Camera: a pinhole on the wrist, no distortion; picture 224 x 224 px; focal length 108.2 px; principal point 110.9 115.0 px. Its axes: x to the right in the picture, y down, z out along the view. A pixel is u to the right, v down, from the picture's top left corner.
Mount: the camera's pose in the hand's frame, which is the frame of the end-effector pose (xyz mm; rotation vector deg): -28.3 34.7 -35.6 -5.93 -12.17 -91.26
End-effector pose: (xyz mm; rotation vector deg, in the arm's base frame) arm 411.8 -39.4 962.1 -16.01 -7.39 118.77
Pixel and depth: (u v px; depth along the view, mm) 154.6 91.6 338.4
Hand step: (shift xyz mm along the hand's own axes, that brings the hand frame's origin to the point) -128.3 -30.0 317.0
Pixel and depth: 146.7 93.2 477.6
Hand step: -161.2 -22.6 455.7
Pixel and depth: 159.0 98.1 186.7
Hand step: -72.6 -8.7 161.3
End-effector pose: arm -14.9 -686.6 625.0 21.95 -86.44 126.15
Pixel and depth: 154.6 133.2 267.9
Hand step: -4.8 -18.7 250.9
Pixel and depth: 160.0 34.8 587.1
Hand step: -510.2 -99.7 560.0
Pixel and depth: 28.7 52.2 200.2
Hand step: -152.0 226.2 121.7
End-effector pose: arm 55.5 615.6 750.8 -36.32 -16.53 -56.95
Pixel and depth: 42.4 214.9 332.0
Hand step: 262.9 300.4 269.3
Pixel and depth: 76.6 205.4 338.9
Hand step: 235.6 201.6 294.7
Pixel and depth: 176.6 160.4 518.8
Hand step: 143.6 -174.9 549.5
